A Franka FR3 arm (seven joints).
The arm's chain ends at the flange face. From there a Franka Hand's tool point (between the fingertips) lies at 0.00 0.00 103.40 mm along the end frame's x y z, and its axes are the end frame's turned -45 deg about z.
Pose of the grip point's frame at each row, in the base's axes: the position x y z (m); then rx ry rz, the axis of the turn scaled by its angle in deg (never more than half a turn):
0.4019 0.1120 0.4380 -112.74 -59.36 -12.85
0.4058 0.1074 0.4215 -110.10 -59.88 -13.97
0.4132 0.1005 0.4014 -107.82 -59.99 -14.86
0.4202 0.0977 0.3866 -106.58 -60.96 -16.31
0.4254 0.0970 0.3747 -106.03 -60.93 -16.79
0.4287 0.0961 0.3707 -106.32 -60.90 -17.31
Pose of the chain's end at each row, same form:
0.4249 0.0325 0.5001 -126.81 -11.69 11.99
0.4296 0.0258 0.4804 -124.45 -13.17 11.61
0.4377 0.0170 0.4573 -122.30 -14.13 11.39
0.4442 0.0134 0.4414 -121.33 -15.47 10.17
0.4493 0.0121 0.4287 -120.75 -15.65 9.86
0.4517 0.0112 0.4250 -120.93 -15.50 9.28

